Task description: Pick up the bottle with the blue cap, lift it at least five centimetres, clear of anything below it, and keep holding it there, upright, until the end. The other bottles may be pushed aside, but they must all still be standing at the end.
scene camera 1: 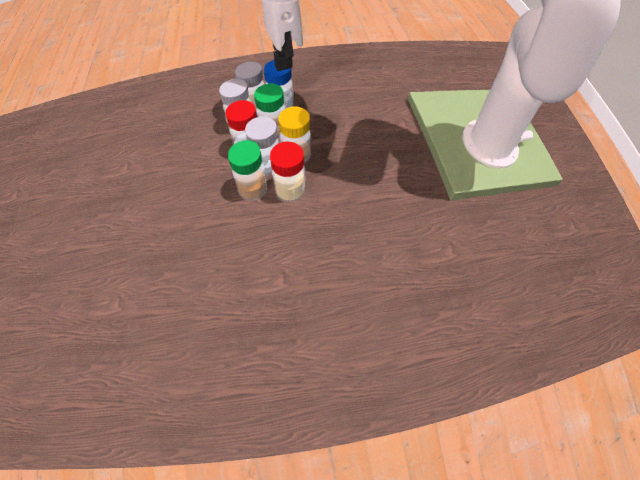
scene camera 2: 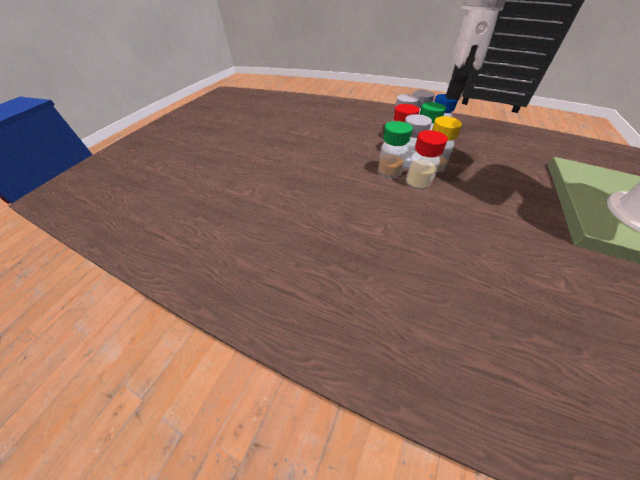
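Where they show: gripper, fingertip midpoint: (scene camera 1: 283,67) (scene camera 2: 452,98); arm's base, origin of the base link: (scene camera 1: 490,144).
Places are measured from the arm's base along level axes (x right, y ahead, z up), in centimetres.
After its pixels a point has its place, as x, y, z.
Observation:
The bottle with the blue cap (scene camera 1: 277,78) @(21.3, 39.1, 7.3) (scene camera 2: 442,103) @(21.4, 39.5, 7.3) stands upright at the back right of a tight group of bottles. My gripper (scene camera 1: 283,65) @(23.6, 37.3, 8.0) (scene camera 2: 452,95) @(23.6, 37.3, 8.0) is shut, with no bottle between its fingers. It points down, and its fingertips overlap the top of the blue cap in both views. Whether they touch the cap or hang just above it, I cannot tell. The bottle's lower body is partly hidden behind the green-capped bottle (scene camera 1: 268,98) @(15.4, 42.1, 7.9) (scene camera 2: 432,112) @(14.3, 42.0, 7.6) in front of it.
Dark grey (scene camera 1: 248,74) @(23.8, 44.4, 8.0), light grey (scene camera 1: 233,91) @(19.7, 48.0, 8.0) (scene camera 1: 261,132) @(7.5, 45.0, 7.9), red (scene camera 1: 240,115) @(12.8, 47.8, 8.0) (scene camera 1: 286,159) @(0.4, 42.4, 8.0), yellow (scene camera 1: 294,121) @(8.2, 39.1, 8.0) and green (scene camera 1: 245,157) @(2.9, 48.6, 8.0) capped bottles stand upright close by. The green base plate (scene camera 1: 439,124) @(7.4, 8.8, 0.0) (scene camera 2: 571,206) @(-0.5, 13.0, -0.5) is to the right. The table's back edge lies behind the group.

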